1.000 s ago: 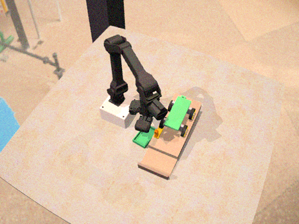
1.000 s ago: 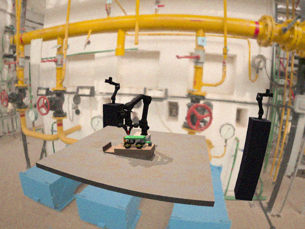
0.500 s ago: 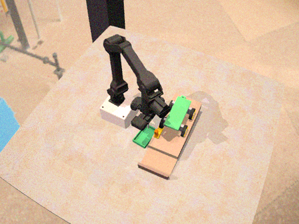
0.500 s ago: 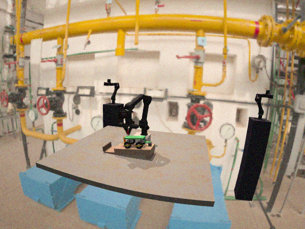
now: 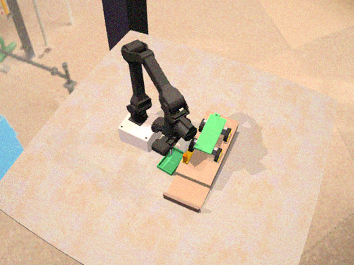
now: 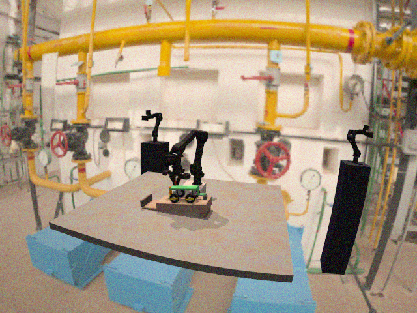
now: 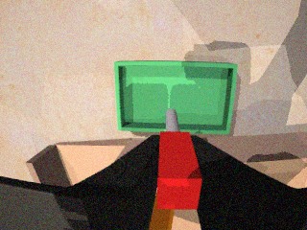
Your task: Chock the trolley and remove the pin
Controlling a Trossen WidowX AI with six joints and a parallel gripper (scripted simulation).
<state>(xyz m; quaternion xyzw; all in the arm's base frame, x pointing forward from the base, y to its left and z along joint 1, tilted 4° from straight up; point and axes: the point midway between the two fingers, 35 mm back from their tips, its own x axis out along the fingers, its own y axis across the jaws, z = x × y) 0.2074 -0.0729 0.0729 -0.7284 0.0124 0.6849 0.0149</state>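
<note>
Now: the green tray 12 cm below my gripper tip. The rest, counted from my gripper tip: red-headed stop pin (right at my gripper tip); then yellow chock (6 cm ahead, 2 cm to the left, 3 cm below); then trolley (11 cm ahead, 12 cm to the left).
</note>
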